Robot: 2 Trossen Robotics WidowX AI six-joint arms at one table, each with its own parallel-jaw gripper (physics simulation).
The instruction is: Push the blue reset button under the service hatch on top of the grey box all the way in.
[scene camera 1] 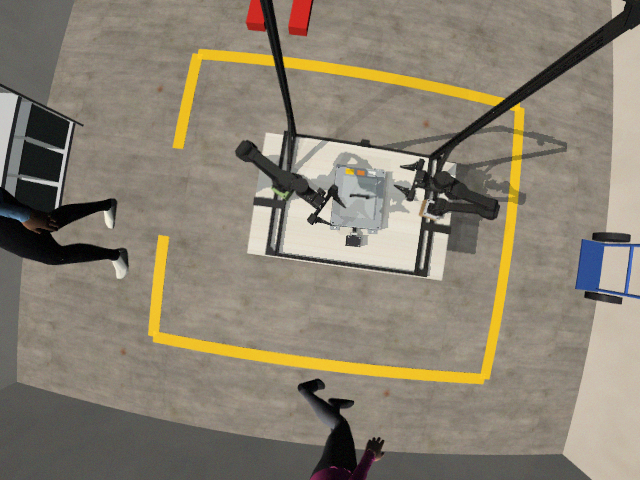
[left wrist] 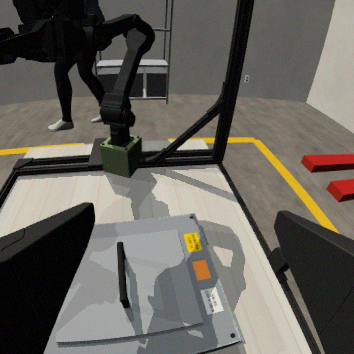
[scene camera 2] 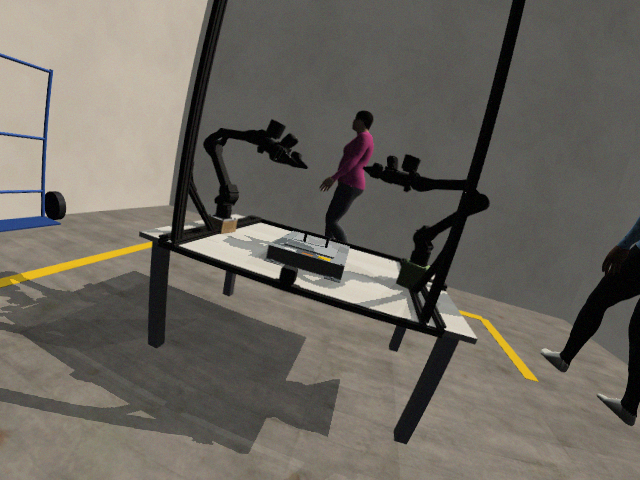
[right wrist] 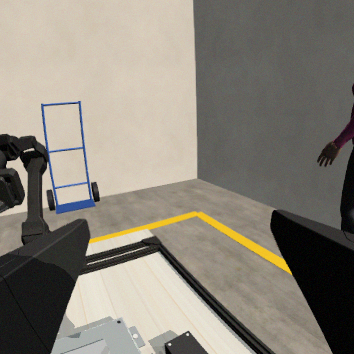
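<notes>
The grey box (scene camera 1: pixel 381 206) (scene camera 2: pixel 305 261) (left wrist: pixel 222 322) (right wrist: pixel 117 334) sits on the table. Its service hatch (scene camera 1: pixel 367 210) (left wrist: pixel 155 280) lies flat and closed on top, with a black bar handle (scene camera 1: pixel 360 195) (left wrist: pixel 122 275). The blue reset button does not show; the hatch covers the area under it. My left gripper (scene camera 1: pixel 399 176) (scene camera 2: pixel 303 164) (left wrist: pixel 187 216) is open and empty, high above the table, beside the box at the right of scene camera 1. My right gripper (scene camera 1: pixel 337 215) (scene camera 2: pixel 366 169) (right wrist: pixel 180 224) is open and empty, high above the box's left side in that view.
A small black block (scene camera 1: pixel 353 239) (right wrist: pixel 185 345) is next to the box. Yellow, orange and white labels line one box edge. Black frame posts (scene camera 2: pixel 193 124) (scene camera 2: pixel 493 124) rise at the table's sides. A green base block (scene camera 1: pixel 281 192) (scene camera 2: pixel 413 272) (left wrist: pixel 120 159) carries the right arm.
</notes>
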